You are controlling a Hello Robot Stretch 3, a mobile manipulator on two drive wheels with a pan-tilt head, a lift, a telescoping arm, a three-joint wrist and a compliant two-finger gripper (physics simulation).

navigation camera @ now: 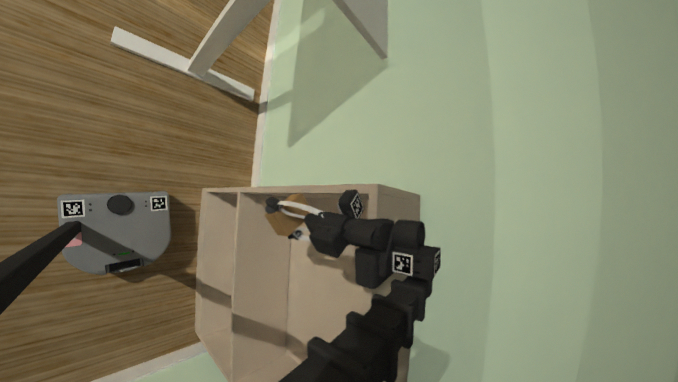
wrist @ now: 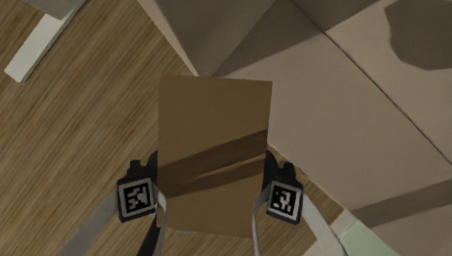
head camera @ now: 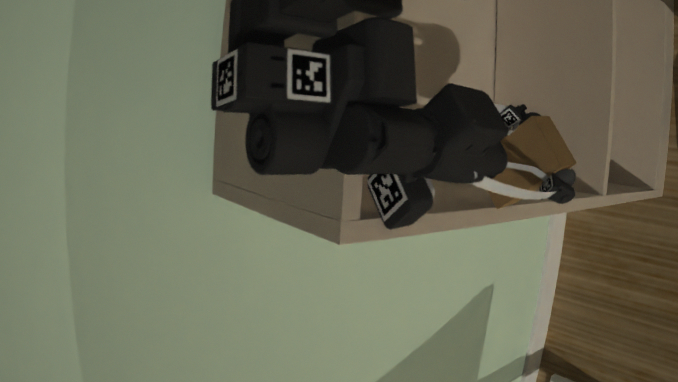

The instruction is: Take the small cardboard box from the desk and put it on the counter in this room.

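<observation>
My gripper (head camera: 541, 149) (navigation camera: 284, 219) (wrist: 213, 166) is shut on the small brown cardboard box (head camera: 545, 140) (navigation camera: 281, 226) (wrist: 212, 110), with one fingertip on each side of it. In the head and navigation views, the box shows in front of a beige open unit (head camera: 367, 229) (navigation camera: 397, 207) (wrist: 325, 100) with divided compartments. In the wrist view, wood floor and part of the unit lie behind the box. I cannot tell whether this unit is the counter. The gap between box and unit is unclear. The desk top does not show.
A pale green wall (head camera: 280, 290) (navigation camera: 440, 125) runs beside the unit. White furniture legs (navigation camera: 150, 52) (wrist: 37, 47) stand on the wood floor (head camera: 615, 270) (navigation camera: 125, 125) (wrist: 90, 110). My grey base (navigation camera: 150, 232) is close beside the unit's end.
</observation>
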